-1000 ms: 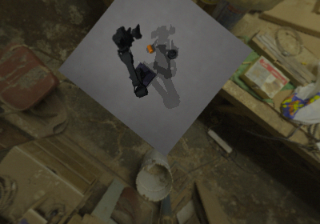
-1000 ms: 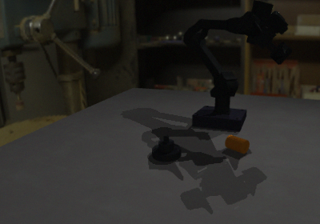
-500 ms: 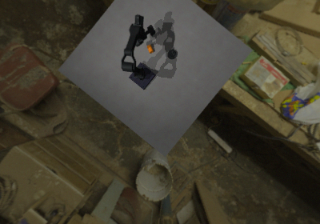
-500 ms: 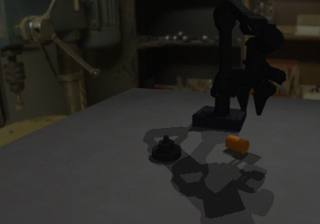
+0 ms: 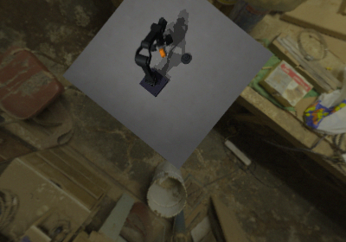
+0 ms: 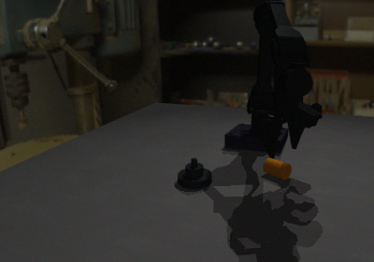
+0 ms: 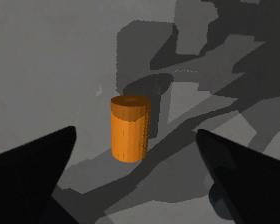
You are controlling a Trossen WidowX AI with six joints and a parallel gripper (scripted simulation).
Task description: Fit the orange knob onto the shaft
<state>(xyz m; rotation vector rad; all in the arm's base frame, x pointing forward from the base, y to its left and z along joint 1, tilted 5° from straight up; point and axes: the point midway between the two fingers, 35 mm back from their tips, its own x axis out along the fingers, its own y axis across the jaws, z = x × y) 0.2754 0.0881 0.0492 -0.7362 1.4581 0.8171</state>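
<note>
The orange knob is 5 cm below my gripper tip, 1 cm to the right of it and 1 cm behind it. The rest, counted from my gripper tip: dark round pedestal: 21 cm to the right, 6 cm ahead, 4 cm below.
</note>
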